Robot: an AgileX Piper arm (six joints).
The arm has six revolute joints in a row. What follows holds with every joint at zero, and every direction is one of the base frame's.
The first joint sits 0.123 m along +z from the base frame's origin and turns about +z.
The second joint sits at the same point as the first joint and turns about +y.
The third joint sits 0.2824 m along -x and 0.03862 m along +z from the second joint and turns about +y.
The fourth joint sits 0.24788 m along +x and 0.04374 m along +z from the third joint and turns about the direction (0.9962, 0, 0.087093).
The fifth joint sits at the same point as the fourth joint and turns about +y.
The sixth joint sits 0.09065 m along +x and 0.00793 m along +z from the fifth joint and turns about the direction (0.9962, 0, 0.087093).
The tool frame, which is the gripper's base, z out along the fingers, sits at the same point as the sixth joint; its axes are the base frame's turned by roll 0, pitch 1.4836 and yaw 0 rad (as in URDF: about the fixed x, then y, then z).
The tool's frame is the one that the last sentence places.
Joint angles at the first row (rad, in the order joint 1, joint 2, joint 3, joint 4, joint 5, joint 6):
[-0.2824, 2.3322, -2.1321, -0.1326, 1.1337, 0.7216]
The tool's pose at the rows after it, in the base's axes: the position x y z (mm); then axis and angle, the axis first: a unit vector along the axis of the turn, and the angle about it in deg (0 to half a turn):
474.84 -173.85 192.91 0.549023 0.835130 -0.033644 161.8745
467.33 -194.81 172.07 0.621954 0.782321 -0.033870 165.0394
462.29 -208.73 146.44 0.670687 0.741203 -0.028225 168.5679
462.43 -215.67 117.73 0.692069 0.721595 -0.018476 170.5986
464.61 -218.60 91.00 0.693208 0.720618 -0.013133 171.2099
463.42 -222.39 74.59 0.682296 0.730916 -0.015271 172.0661
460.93 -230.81 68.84 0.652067 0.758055 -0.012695 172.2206
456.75 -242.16 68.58 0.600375 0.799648 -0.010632 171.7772
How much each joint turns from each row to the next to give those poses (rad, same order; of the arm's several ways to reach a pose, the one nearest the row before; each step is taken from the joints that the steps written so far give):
[-0.0430, 0.0318, 0.0000, -0.0246, 0.0059, 0.1614]
[-0.0443, 0.0402, 0.0000, 0.0035, 0.0198, 0.1362]
[-0.0333, 0.0498, 0.0000, 0.0257, 0.0087, 0.0891]
[-0.0174, 0.0567, -0.0001, 0.0291, -0.0292, 0.0354]
[-0.0060, 0.0531, 0.0000, 0.0137, -0.0473, -0.0039]
[-0.0083, 0.0334, -0.0020, 0.0034, -0.0175, -0.0379]
[-0.0192, 0.0154, -0.0087, 0.0145, -0.0099, -0.1060]
[-0.0258, 0.0022, -0.0031, 0.0163, -0.0126, -0.1653]

